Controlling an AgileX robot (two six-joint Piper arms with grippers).
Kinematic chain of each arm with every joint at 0, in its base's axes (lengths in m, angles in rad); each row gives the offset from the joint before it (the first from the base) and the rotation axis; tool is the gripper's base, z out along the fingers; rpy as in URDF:
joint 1: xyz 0 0 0.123 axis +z
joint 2: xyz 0 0 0 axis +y
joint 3: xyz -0.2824 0 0.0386 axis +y
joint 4: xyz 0.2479 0 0.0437 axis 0.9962 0 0.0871
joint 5: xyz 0 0 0 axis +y
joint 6: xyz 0.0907 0 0.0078 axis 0.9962 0 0.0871
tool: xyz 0 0 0 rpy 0 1.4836 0
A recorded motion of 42 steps. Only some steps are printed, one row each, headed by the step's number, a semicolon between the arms.
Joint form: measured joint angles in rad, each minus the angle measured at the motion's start. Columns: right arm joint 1, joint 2, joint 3, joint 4, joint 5, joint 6; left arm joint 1, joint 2, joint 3, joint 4, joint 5, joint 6.
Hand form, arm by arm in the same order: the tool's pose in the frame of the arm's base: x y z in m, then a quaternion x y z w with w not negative. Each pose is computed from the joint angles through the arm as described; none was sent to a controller.
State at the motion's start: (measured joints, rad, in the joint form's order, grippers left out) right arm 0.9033 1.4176 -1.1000 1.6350 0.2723 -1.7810; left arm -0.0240 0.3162 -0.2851 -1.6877 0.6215 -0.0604
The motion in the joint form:
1: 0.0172 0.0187 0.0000 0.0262 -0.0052 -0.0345; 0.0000 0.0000 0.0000 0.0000 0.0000 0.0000
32: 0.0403 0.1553 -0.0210 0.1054 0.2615 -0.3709; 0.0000 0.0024 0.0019 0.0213 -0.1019 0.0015
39: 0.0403 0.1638 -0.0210 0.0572 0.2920 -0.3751; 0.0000 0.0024 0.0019 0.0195 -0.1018 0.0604
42: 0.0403 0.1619 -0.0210 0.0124 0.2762 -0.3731; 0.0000 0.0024 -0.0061 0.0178 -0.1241 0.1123
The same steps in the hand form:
1: 0.1833 0.2807 0.3479 -0.46668 0.62415 0.32804 0.53389; 0.0649 -0.0543 0.2938 -0.33326 0.57640 -0.68683 0.29148
32: 0.1726 0.3161 0.3158 -0.59707 0.50687 0.36005 0.50691; 0.0707 -0.0468 0.2914 -0.36455 0.56653 -0.66364 0.32515
39: 0.1702 0.3173 0.3115 -0.61983 0.48958 0.35697 0.49869; 0.0707 -0.0468 0.2915 -0.34798 0.57647 -0.65432 0.34417
42: 0.1707 0.3164 0.3098 -0.63335 0.48486 0.33906 0.49882; 0.0714 -0.0451 0.2941 -0.33804 0.57957 -0.64300 0.36929

